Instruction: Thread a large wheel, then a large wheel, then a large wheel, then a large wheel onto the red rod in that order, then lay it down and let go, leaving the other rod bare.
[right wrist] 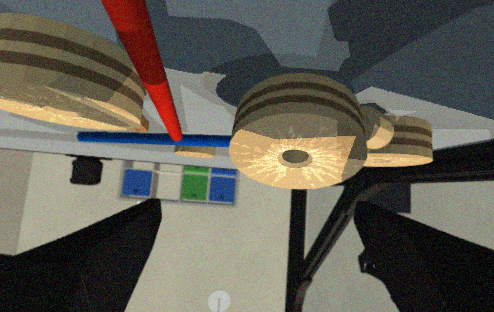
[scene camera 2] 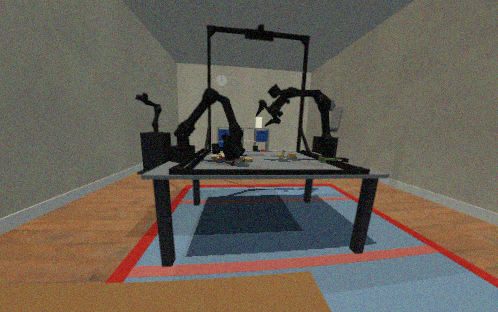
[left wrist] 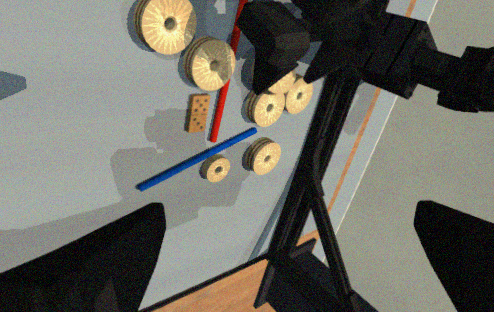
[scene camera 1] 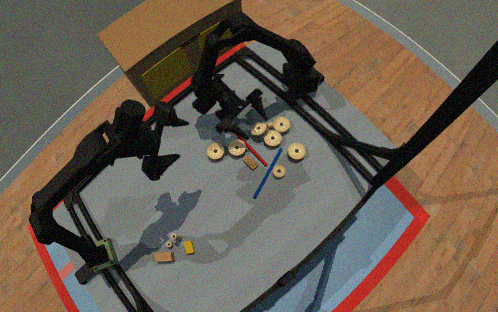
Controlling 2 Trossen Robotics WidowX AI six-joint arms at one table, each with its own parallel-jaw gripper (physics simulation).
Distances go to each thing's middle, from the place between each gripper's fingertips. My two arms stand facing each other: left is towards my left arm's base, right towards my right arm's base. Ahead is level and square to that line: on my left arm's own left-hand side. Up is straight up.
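Labels:
My left hand: 10 mm short of the red rod (right wrist: 136, 33), 250 mm above it, 170 mm to the left of it. Blue rod (right wrist: 161, 139), from my left hand: 150 mm to the right, 140 mm behind, 250 mm below.
My right gripper: 40 mm short of the red rod, 50 mm to the right of it, 50 mm above it. Blue rod, from my right hand: 70 mm to the left, 110 mm behind, 50 mm below.

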